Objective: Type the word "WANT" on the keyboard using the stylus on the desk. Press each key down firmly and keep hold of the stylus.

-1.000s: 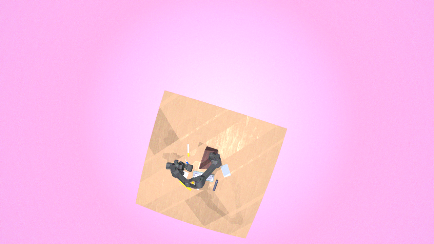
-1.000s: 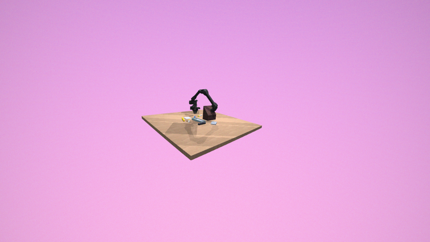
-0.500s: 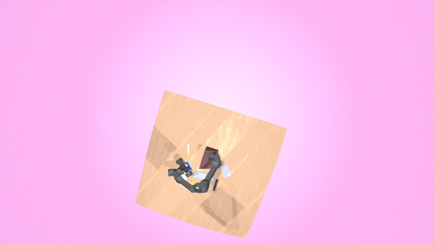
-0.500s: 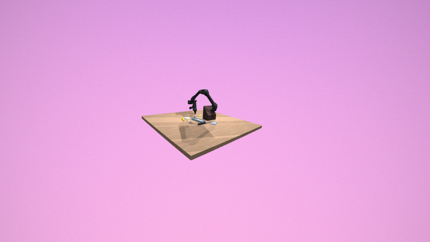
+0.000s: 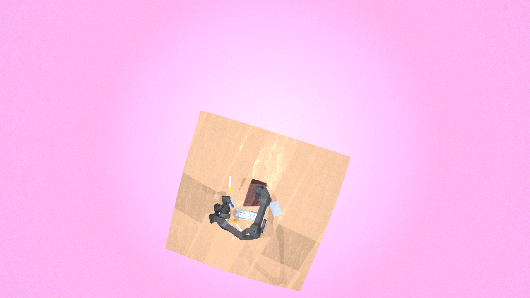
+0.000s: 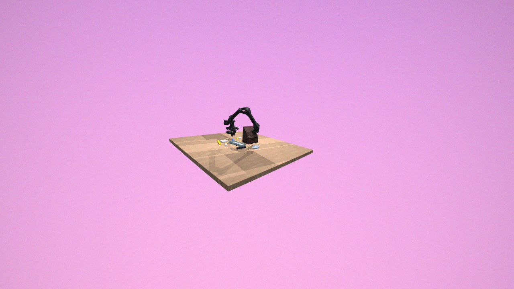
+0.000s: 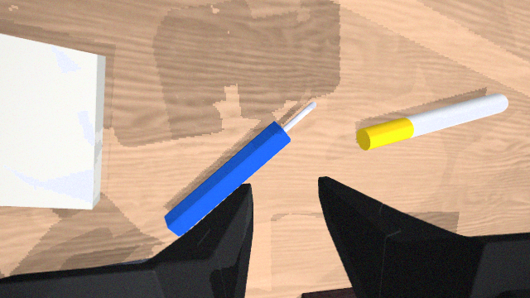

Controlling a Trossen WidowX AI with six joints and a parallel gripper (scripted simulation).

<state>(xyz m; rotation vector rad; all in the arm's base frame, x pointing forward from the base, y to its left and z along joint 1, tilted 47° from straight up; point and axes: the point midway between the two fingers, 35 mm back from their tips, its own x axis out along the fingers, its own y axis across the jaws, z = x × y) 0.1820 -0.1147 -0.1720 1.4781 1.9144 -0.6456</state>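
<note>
The blue stylus is 50 mm below my gripper tip and 10 mm to the right of it. The rest, counted from my gripper tip: white pad: 130 mm ahead, 50 mm below, 20 mm to the right; dark pen: 320 mm to the left, 150 mm ahead, 40 mm below; grey card: 380 mm to the left, 50 mm below, 30 mm behind.
</note>
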